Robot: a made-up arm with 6 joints. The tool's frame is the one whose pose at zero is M.
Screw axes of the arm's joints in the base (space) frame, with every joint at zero. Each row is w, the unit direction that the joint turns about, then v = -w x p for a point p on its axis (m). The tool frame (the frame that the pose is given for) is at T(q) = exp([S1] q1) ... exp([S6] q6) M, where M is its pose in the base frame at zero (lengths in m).
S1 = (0, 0, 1, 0, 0, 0)
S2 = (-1, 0, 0, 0, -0.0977, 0.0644)
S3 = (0, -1, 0, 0.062, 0, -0.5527)
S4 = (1, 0, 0, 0, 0.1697, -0.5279)
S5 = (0, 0, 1, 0.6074, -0.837, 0)
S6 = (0, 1, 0, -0.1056, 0, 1.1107)
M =
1 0 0 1.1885
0 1 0 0.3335
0 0 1 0.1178
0 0 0 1
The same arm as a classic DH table. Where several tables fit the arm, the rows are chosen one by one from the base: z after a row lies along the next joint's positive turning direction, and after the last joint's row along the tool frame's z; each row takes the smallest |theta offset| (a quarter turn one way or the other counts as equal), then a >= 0, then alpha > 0; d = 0 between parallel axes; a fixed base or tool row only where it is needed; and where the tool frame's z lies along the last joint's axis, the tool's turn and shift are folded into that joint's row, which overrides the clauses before.
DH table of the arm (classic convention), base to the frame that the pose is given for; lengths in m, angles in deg. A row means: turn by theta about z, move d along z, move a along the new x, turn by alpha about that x. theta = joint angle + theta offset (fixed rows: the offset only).
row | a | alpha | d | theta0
joint 1 | 0.0644 | -90 | 0.0977 | 90
joint 2 | 0.0357 | -90 | -0.5527 | 90
joint 3 | -0.1077 | -90 | -0.4635 | 0
joint 4 | 0.0795 | -90 | 0.2843 | 90
joint 5 | 0.2737 | -90 | -0.0641 | -90
joint 6 | 0.0778 | 90 | -0.2739 | 0
tool (fixed) | 0 | 0 | 0.0122 | 0

